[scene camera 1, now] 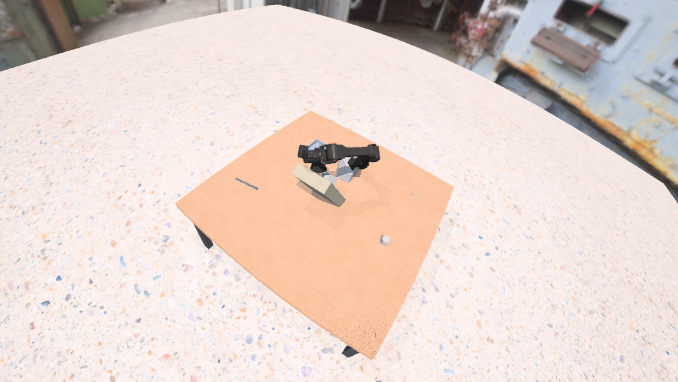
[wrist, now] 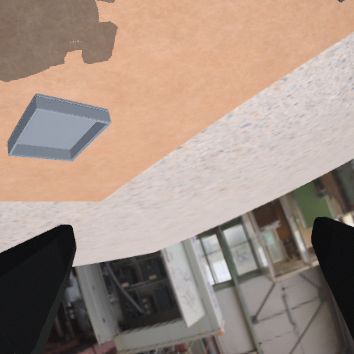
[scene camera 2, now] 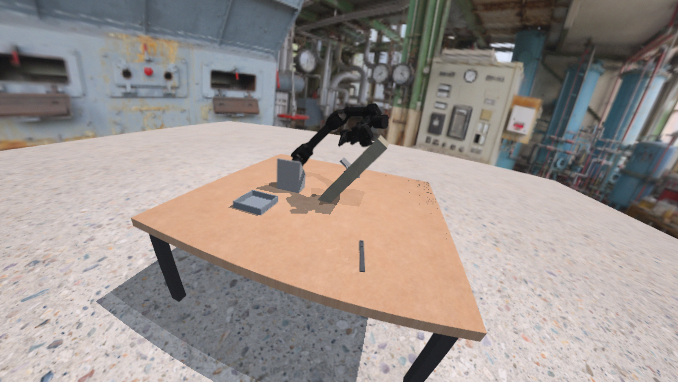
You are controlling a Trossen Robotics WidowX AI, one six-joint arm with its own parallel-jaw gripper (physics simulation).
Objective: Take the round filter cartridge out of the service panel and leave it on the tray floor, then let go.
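Observation:
The service panel, a thick beige-grey slab (scene camera 1: 312,181) (scene camera 2: 355,170), leans at a steep tilt on the table. A small pale grey piece (scene camera 1: 328,177) (scene camera 2: 345,163) shows at its face; I cannot tell whether it is the round filter cartridge. The cartridge is not clearly visible in any view. The blue-grey square tray (scene camera 1: 315,143) (scene camera 2: 246,206) (wrist: 72,104) lies flat on the table; the arm partly covers it in scene camera 1. My gripper (scene camera 1: 318,169) (scene camera 2: 356,142) (wrist: 196,235) is open and empty, in the air beside the panel's upper part.
A grey upright block (scene camera 1: 345,171) (scene camera 2: 288,175) stands by the arm's base. A thin dark bar (scene camera 1: 247,184) (scene camera 2: 361,256) lies on the table (scene camera 1: 280,235) (scene camera 2: 300,250) (wrist: 165,75). A small whitish cylinder (scene camera 1: 385,240) stands off to one side, and a tiny pale piece (scene camera 1: 415,194) lies near the edge.

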